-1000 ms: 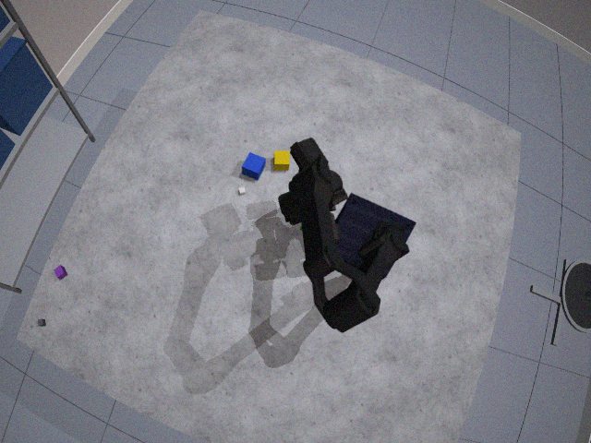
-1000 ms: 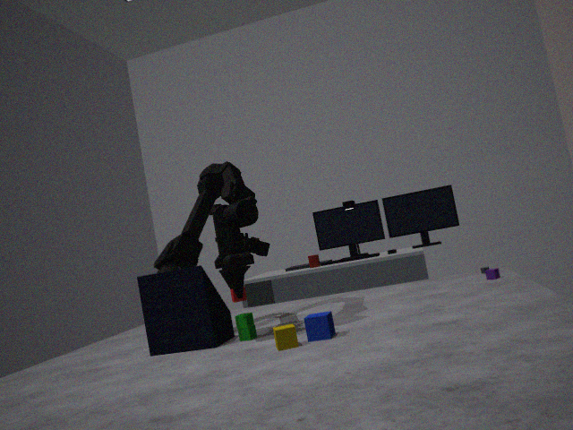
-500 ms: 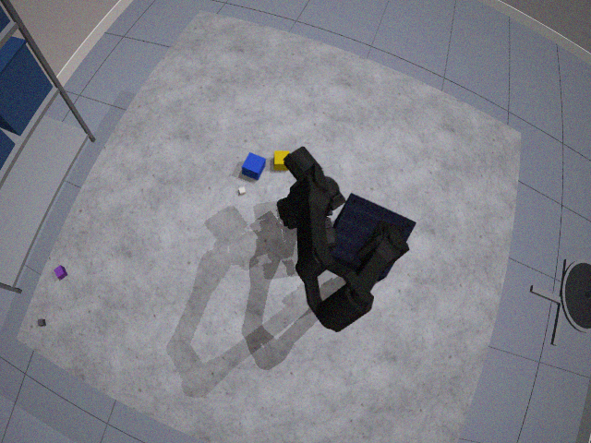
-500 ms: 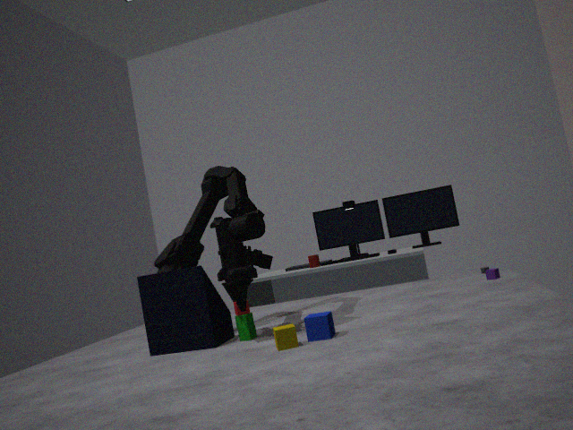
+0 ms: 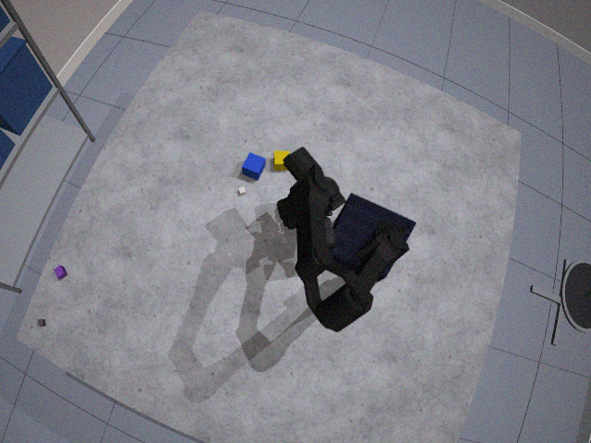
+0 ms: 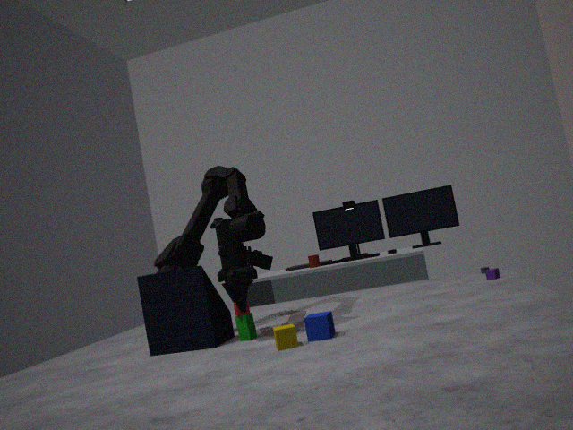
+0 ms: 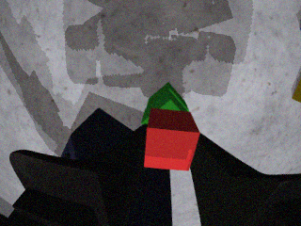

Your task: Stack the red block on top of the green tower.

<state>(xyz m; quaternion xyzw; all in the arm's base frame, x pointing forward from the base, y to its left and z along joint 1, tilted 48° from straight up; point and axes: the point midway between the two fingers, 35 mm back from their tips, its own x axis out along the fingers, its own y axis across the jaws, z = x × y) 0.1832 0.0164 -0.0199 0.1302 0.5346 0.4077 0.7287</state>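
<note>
Now: the red block 10 mm above my gripper tip. The rest, counted from my gripper tip: yellow block 150 mm to the right, 130 mm ahead, 50 mm below; then tiny white cube 200 mm ahead, 60 mm below, 40 mm to the right; then blue block 190 mm ahead, 110 mm to the right, 40 mm below.
</note>
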